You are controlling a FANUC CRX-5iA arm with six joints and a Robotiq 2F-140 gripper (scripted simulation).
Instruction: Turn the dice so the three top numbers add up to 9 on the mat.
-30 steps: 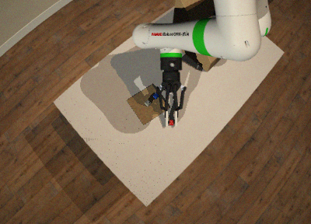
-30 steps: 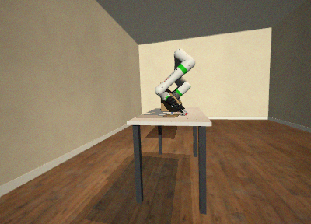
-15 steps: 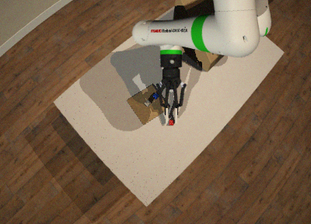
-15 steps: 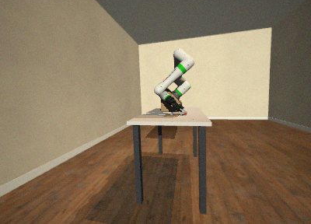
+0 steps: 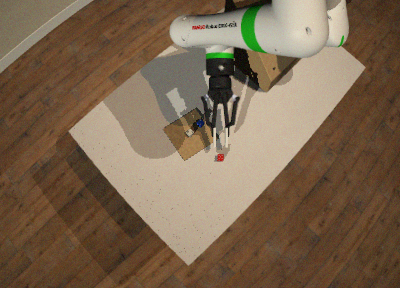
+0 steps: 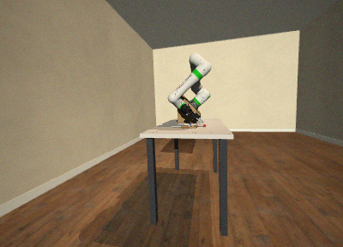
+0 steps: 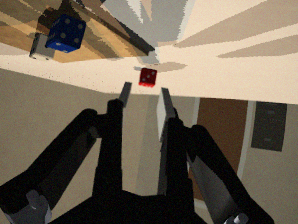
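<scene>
My hand is 5 cm short of the red die, 4 cm to the right of it and 4 cm above it. The rest, counted from my hand: white die: 4 cm ahead, 10 cm to the right, 4 cm below; then mat: 4 cm ahead, 10 cm to the right, 5 cm below; then blue die: 1 cm behind, 9 cm to the right, 4 cm below.
</scene>
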